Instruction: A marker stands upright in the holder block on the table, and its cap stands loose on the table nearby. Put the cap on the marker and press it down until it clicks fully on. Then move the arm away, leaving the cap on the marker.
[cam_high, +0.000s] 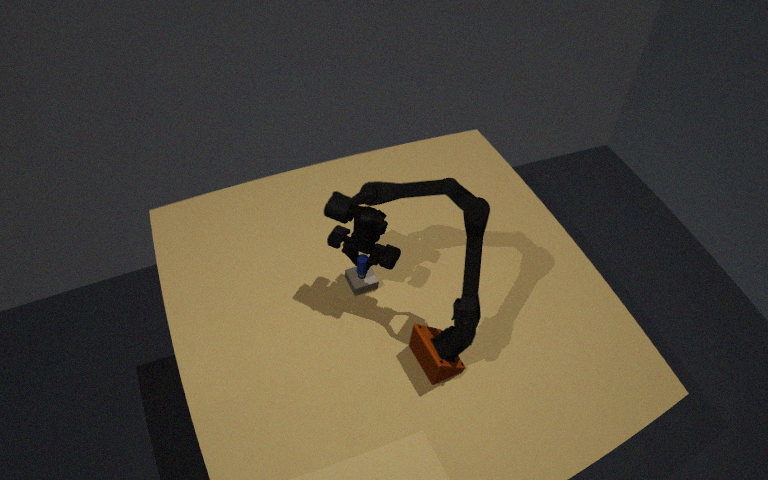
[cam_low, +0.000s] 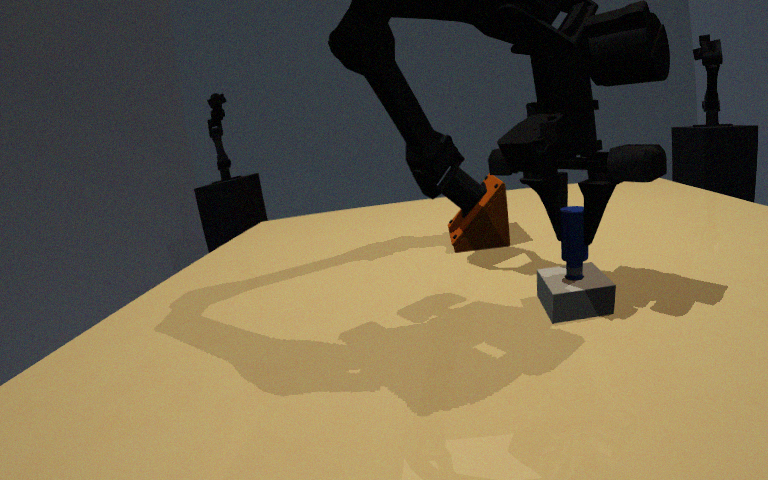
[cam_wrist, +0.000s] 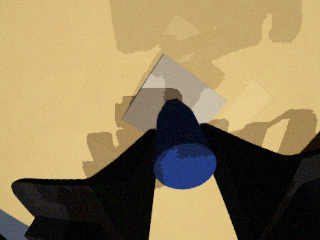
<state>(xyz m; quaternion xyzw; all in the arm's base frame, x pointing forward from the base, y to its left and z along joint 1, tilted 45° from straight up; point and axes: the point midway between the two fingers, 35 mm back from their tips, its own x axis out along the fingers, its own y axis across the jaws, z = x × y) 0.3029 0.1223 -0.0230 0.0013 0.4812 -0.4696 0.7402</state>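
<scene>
My gripper tip is 10 mm below the blue marker cap. Also, from my gripper tip: grey holder block (60 mm below).
</scene>
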